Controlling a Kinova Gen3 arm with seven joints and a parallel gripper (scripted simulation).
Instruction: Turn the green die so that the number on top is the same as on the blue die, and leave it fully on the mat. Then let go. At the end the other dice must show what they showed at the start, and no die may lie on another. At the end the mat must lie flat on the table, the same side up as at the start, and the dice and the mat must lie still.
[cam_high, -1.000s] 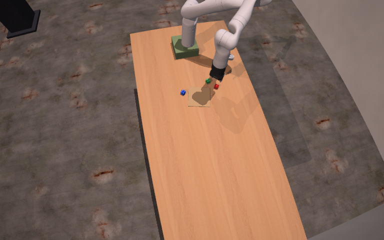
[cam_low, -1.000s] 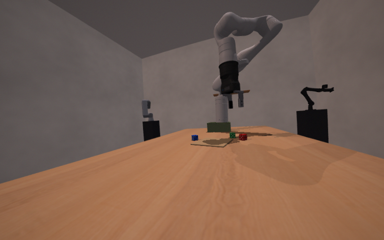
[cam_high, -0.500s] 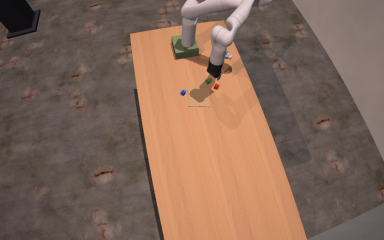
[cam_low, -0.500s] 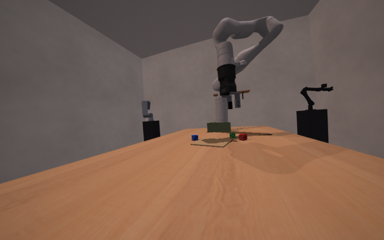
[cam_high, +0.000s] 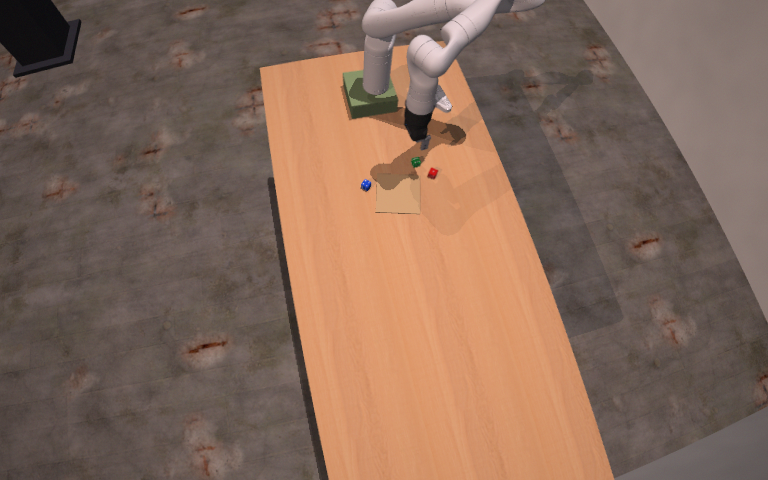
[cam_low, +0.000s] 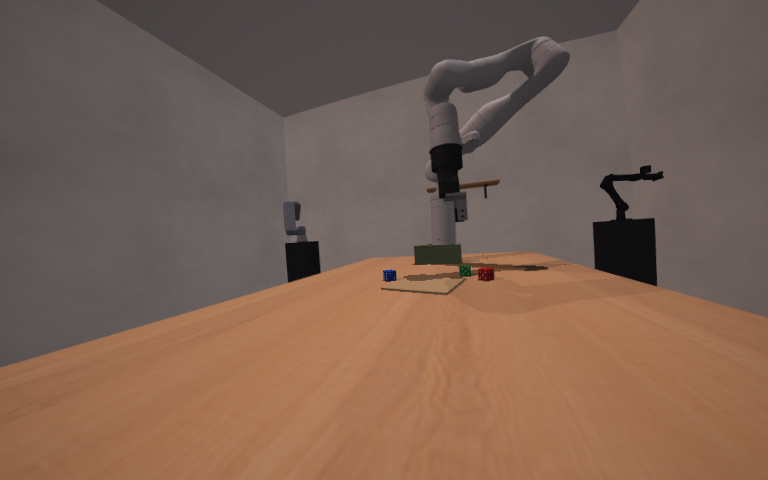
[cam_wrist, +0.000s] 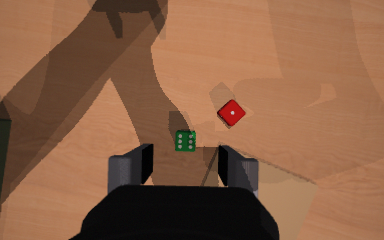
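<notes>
My hand is 140 mm above the green die. The rest, counted from my hand: red die: 140 mm below, 50 mm to the left, 50 mm ahead; then blue die: 180 mm to the right, 140 mm below, 50 mm ahead; then tan mat: 150 mm below, 90 mm ahead, 80 mm to the right.
</notes>
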